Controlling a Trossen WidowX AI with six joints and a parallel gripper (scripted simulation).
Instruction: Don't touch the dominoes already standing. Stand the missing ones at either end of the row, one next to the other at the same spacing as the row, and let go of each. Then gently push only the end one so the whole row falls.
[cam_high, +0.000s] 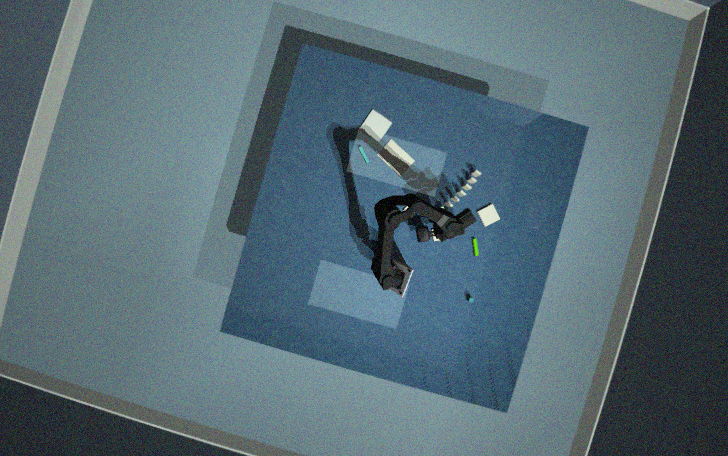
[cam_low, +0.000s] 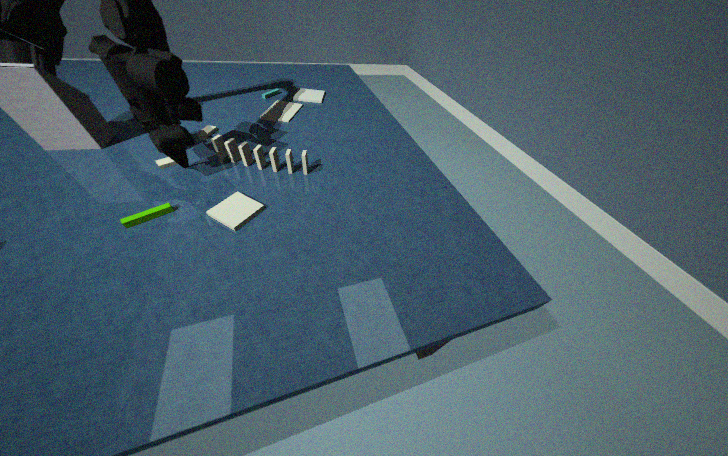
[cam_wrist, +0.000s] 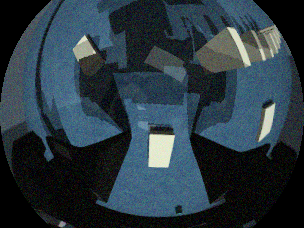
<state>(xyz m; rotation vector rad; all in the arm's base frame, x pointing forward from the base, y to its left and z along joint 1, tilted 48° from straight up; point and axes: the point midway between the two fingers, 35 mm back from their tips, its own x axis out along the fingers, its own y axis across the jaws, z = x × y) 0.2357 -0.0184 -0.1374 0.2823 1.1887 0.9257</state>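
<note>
My gripper tip is now 19 cm to the left of the green bar, 2 cm past it and 1 cm below it. The rest, counted from my gripper tip: teal bar (39 cm to the left, 22 cm ahead, 1 cm above); white square tile (20 cm to the right, 13 cm ahead); teal cube (23 cm to the right, 23 cm behind, 1 cm above).
</note>
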